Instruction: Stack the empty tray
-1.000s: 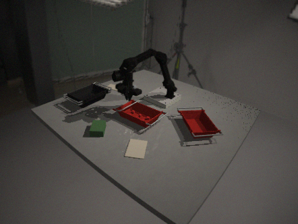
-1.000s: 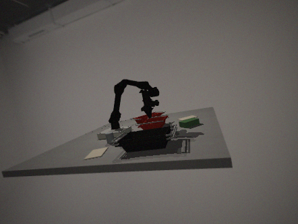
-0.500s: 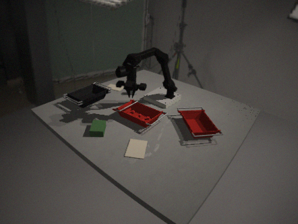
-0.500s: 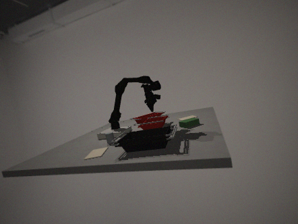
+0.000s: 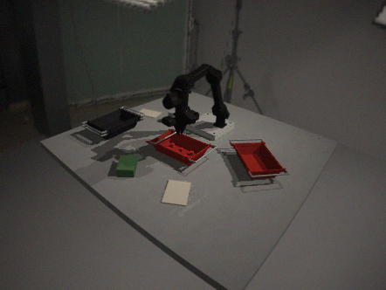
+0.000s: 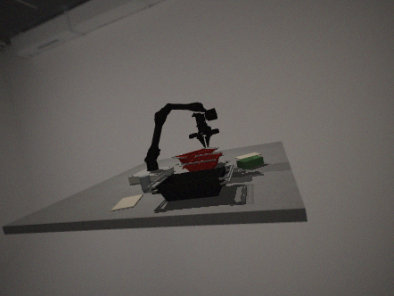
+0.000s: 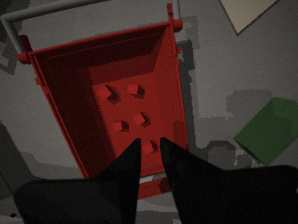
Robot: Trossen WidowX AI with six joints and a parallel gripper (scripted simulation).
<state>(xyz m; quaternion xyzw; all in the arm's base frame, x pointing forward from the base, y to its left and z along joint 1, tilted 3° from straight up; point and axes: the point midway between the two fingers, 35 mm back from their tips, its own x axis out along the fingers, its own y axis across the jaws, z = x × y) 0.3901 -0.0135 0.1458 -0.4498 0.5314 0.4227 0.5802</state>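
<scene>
Right now my gripper tip is 170 mm past the red tray, 350 mm to the right of it and 80 mm above it. The rest, counted from my gripper tip: green block (250 mm ahead, 120 mm to the right, 110 mm below); then grey cylinder (310 mm behind, 280 mm to the right, 90 mm below).
</scene>
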